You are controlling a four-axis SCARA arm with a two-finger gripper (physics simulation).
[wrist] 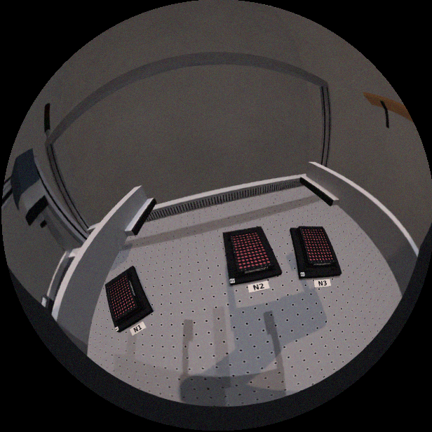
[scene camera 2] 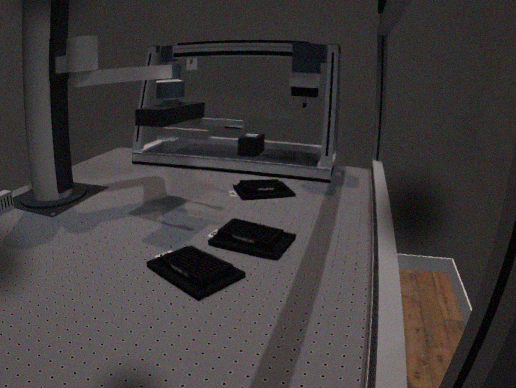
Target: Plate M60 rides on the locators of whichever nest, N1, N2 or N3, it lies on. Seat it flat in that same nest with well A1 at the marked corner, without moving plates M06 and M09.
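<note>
Nest N1 [wrist: 142, 300] [scene camera 2: 260, 197] carries a dark plate with red wells [wrist: 121, 298]. Nest N2 [wrist: 232, 269] [scene camera 2: 265, 253] carries another such plate [wrist: 251, 250] [scene camera 2: 250, 230]. Nest N3 [wrist: 300, 260] [scene camera 2: 199, 293] carries a third plate [wrist: 317, 245] [scene camera 2: 197, 263]. Small white tags sit at the nests' lower left corners in the wrist view. Plate names cannot be read, and which plate rides on its locators cannot be told surely. My gripper [wrist: 228, 178] [scene camera 2: 224, 131] is open and empty, high above the table, with its fingers spread wide.
A gantry frame [scene camera 2: 235, 167] with a tray base stands at the back, holding a small black box [scene camera 2: 251, 144]. The arm's column [scene camera 2: 42, 110] stands at the left. A raised rail [scene camera 2: 389, 280] runs along the table's right edge. Printed labels N1, N2 and N3 lie beside the nests.
</note>
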